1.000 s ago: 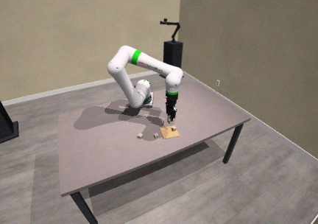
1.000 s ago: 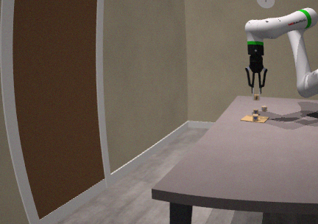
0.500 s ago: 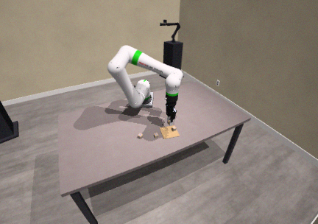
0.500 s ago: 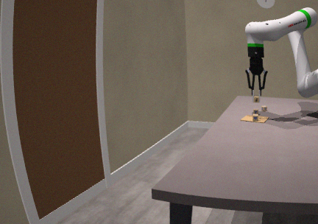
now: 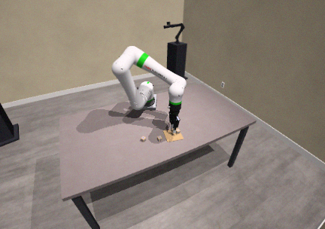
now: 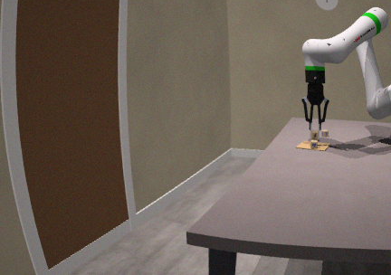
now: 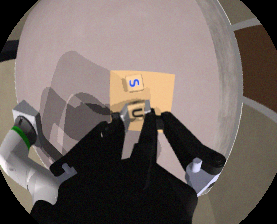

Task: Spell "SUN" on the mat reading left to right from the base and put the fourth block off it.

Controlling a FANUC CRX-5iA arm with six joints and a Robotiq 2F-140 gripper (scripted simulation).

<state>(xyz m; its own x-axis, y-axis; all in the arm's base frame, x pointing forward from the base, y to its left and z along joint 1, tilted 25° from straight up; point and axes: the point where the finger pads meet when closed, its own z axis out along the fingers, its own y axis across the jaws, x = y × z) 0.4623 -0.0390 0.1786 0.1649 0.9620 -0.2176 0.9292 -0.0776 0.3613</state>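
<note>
Right now the tan mat is 7 cm below my hand. Round my hand: tan letter block 2 cm below.
</note>
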